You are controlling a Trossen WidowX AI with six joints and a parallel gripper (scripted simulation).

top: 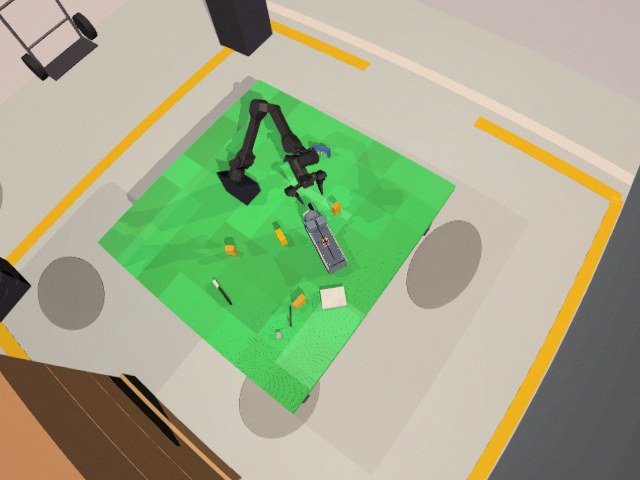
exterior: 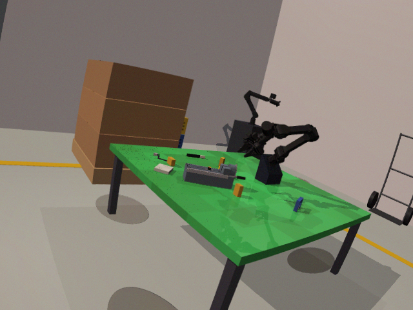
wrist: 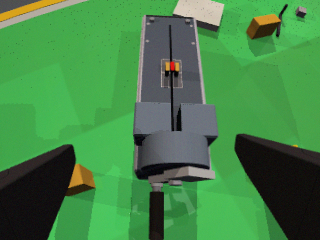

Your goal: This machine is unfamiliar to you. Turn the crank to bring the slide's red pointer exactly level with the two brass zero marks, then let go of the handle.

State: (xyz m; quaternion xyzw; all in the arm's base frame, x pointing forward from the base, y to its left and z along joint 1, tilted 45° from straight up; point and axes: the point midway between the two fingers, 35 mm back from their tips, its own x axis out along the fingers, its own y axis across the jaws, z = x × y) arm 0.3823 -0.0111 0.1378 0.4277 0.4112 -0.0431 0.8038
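Right now the dark handle is 130 mm below my gripper tip, 40 mm behind it and 20 mm to the left of it. From my gripper tip the other things lie so: blue bracket: 320 mm to the left, 200 mm behind, 160 mm below; red pointer: 110 mm below, 110 mm ahead, 90 mm to the right; white pad: 280 mm ahead, 270 mm to the right, 180 mm below.
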